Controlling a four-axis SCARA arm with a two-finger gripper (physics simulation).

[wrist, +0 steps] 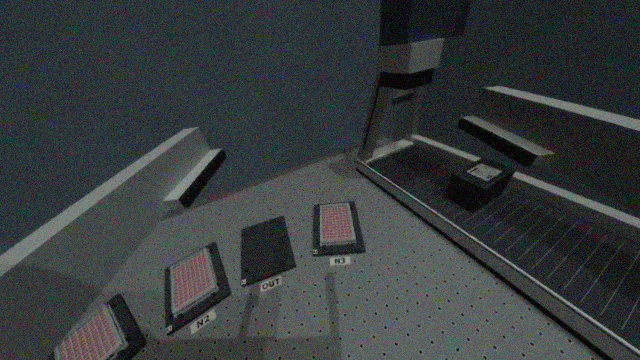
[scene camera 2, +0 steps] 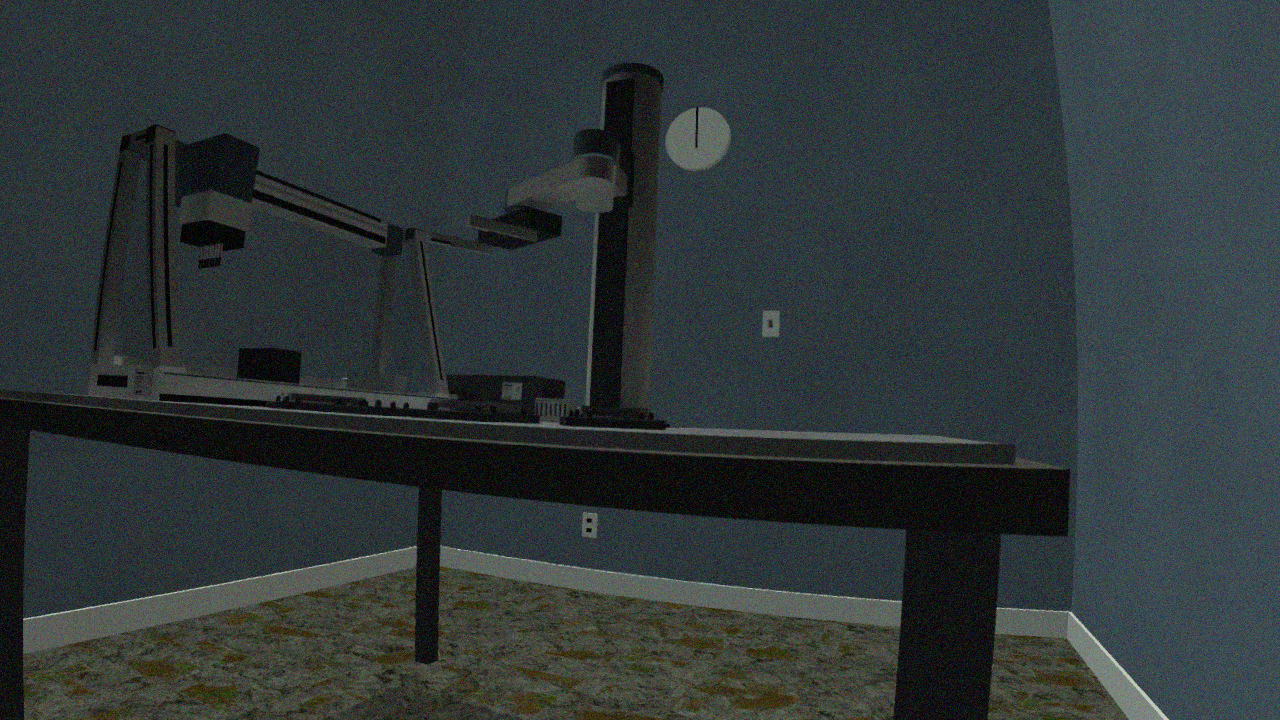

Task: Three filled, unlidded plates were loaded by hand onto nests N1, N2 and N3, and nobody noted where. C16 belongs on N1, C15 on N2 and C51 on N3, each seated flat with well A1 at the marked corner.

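Places are measured from the arm's base along level axes (x down, y left, z ahead), in metres.
Pixels of known places: gripper, fingertip midpoint: (wrist: pixel 337 124) (scene camera 2: pixel 447 228).
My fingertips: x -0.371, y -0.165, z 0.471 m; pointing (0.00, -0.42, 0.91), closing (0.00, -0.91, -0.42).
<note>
Behind a point stands the place of what it marks.
My gripper (scene camera 2: pixel 484 234) (wrist: pixel 337 124) @(z 0.471, x -0.371, y -0.165 m) is open and empty, high above the table, its fingers wide apart. In the wrist view, a plate with red wells (wrist: pixel 337 223) @(z 0.657, x -0.038, y -0.252 m) lies on nest N3 (wrist: pixel 340 250) @(z 0.596, x -0.025, y -0.222 m). Another red-welled plate (wrist: pixel 194 281) @(z 0.687, x -0.038, y 0.090 m) lies on nest N2 (wrist: pixel 222 272) @(z 0.687, x -0.025, y 0.036 m). A third plate (wrist: pixel 92 337) @(z 0.670, x -0.038, y 0.270 m) sits on a nest (wrist: pixel 131 322) @(z 0.672, x -0.025, y 0.215 m) at the lower left, cut off by the frame edge, its label out of view. The dark OUT nest (wrist: pixel 267 250) @(z 0.688, x -0.025, y -0.070 m), between N2 and N3, bears no plate. Plate IDs and well A1 cannot be read.
A gantry machine (scene camera 2: pixel 161 241) @(z 0.839, x -0.288, y -0.517 m) (wrist: pixel 410 55) @(z 0.691, x -0.371, y -0.470 m) stands beside the nests, with a dark slatted bed (wrist: pixel 550 240) @(z 0.378, x -0.062, y -0.562 m) and a black box (scene camera 2: pixel 268 364) @(z 0.565, x -0.099, y -0.533 m) (wrist: pixel 480 186) @(z 0.506, x -0.132, y -0.519 m). The arm's column (scene camera 2: pixel 640 241) @(z 0.045, x -0.440, y 0.060 m) rises from the table (scene camera 2: pixel 805 438) @(z 0.948, x -0.013, y 0.573 m). Another dark box (scene camera 2: pixel 474 386) @(z -0.034, x -0.097, y -0.434 m) stands near the column.
</note>
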